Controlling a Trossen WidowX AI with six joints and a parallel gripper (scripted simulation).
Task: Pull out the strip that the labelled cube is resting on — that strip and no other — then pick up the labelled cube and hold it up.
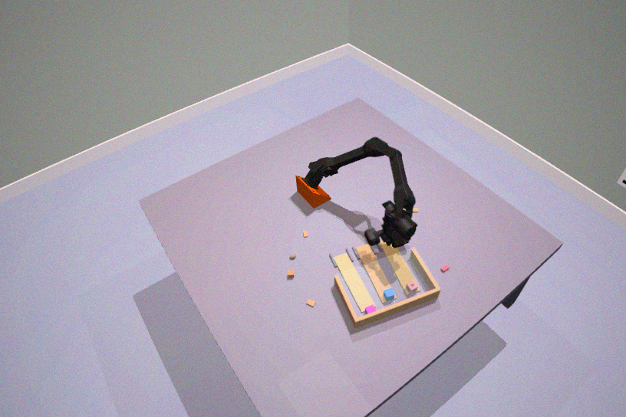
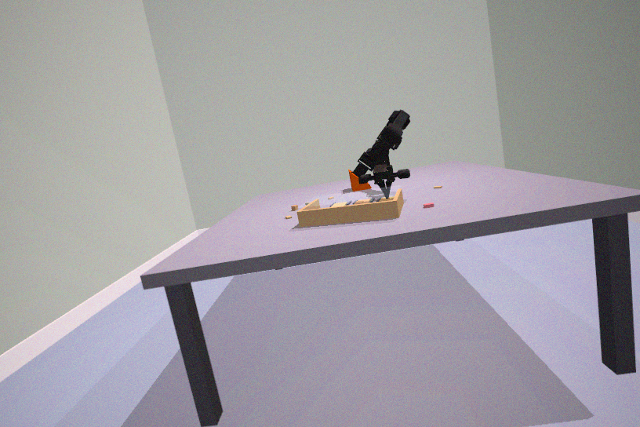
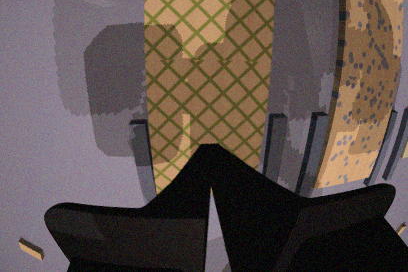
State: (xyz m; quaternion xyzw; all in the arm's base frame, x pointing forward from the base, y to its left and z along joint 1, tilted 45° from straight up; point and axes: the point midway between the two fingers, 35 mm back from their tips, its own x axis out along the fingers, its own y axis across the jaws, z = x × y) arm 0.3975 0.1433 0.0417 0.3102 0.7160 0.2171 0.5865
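Now: the cube 21 cm ahead of my gripper tip, 4 cm to the right of it and 1 cm above it. Round my gripper tip: red piece: 20 cm ahead, 12 cm to the left.
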